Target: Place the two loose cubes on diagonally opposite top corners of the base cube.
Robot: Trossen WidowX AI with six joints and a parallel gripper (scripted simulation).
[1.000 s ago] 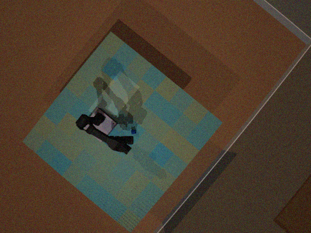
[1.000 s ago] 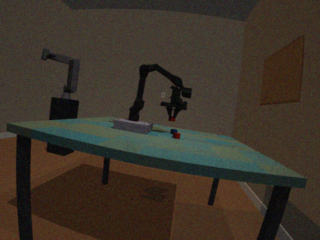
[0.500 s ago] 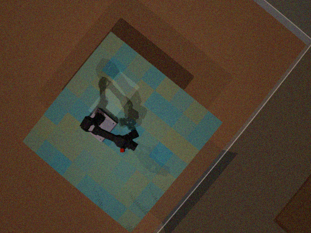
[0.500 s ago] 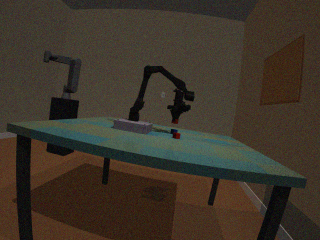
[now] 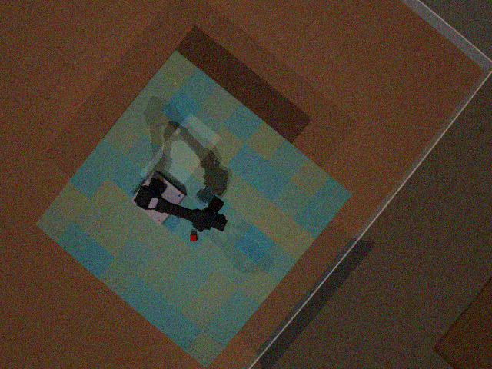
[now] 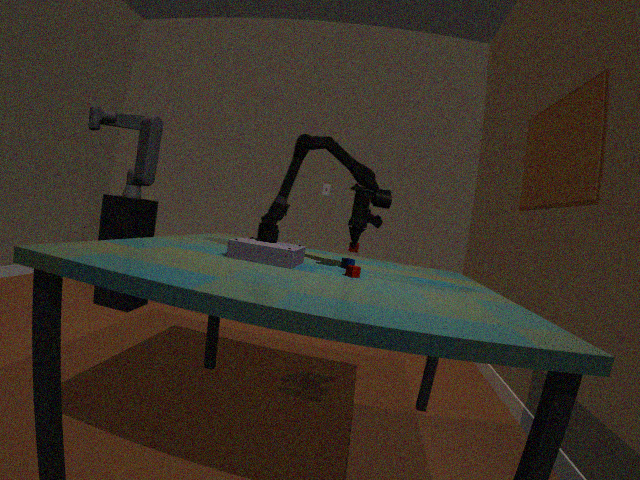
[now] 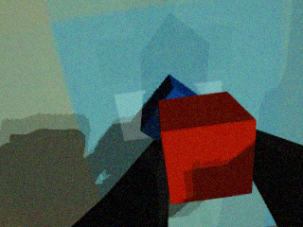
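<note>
The blue cube is 60 mm below my gripper tip, 10 mm to the left of it and 10 mm behind it. Round my gripper tip: red cube (right at my gripper tip).
</note>
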